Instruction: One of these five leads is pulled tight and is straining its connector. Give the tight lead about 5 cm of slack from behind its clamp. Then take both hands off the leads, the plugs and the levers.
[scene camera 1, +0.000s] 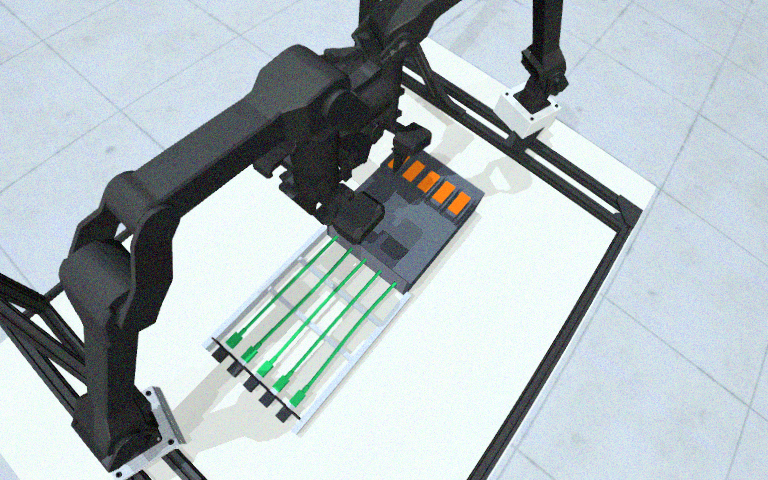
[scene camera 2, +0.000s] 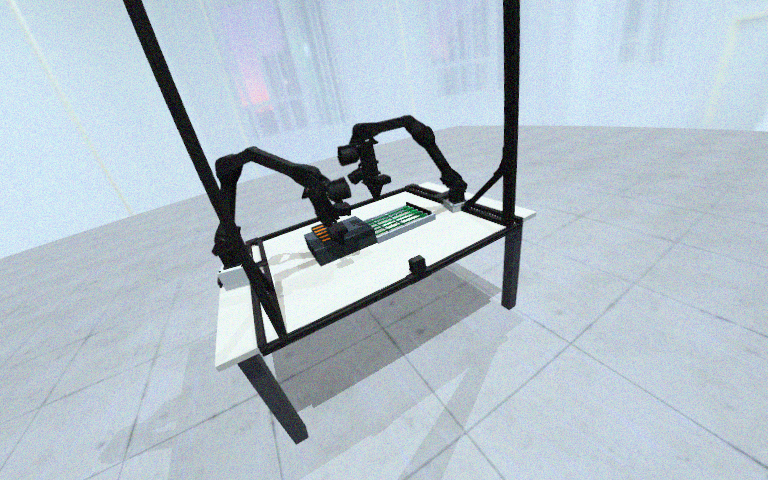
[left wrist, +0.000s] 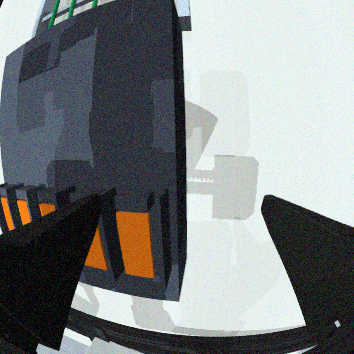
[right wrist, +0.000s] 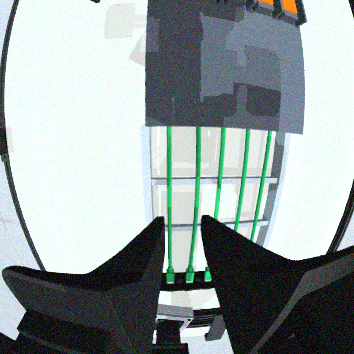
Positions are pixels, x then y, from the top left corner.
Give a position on a pale rack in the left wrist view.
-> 99, 99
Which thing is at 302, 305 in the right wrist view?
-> My right gripper.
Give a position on a pale rack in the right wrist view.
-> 239, 71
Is my left gripper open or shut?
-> Open.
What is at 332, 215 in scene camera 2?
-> My left gripper.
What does my left gripper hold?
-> Nothing.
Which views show my right gripper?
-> Scene camera 1, scene camera 2 and the right wrist view only.
